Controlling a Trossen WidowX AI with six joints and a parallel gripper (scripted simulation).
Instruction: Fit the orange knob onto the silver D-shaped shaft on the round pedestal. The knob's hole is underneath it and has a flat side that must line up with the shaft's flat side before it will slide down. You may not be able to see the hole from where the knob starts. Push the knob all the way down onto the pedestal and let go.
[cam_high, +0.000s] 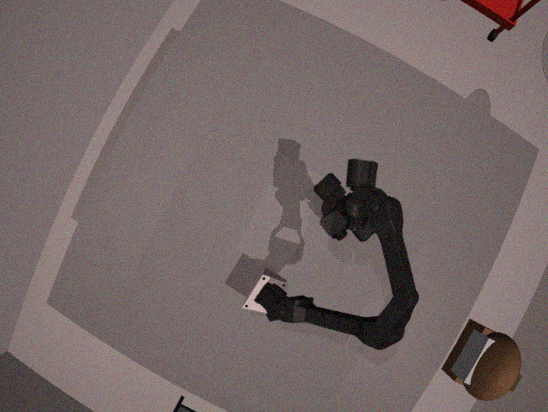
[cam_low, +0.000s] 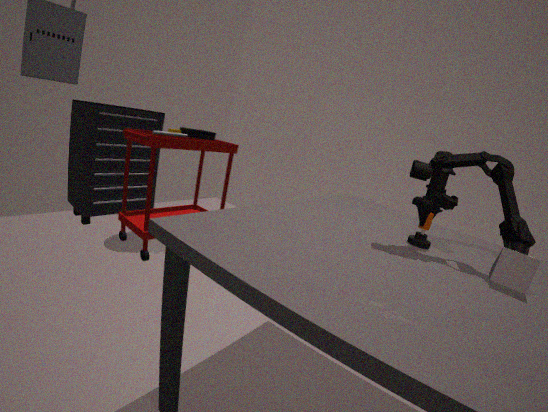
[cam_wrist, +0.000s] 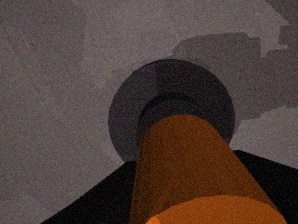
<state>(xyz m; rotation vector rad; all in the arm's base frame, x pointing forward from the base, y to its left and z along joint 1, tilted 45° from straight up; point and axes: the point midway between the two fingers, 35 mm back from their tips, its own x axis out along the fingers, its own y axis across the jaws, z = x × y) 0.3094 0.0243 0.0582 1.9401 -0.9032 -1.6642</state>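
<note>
The orange knob lies 30 mm above my gripper tip. From my gripper tip the other things lie so: dark round pedestal (40 mm below).
</note>
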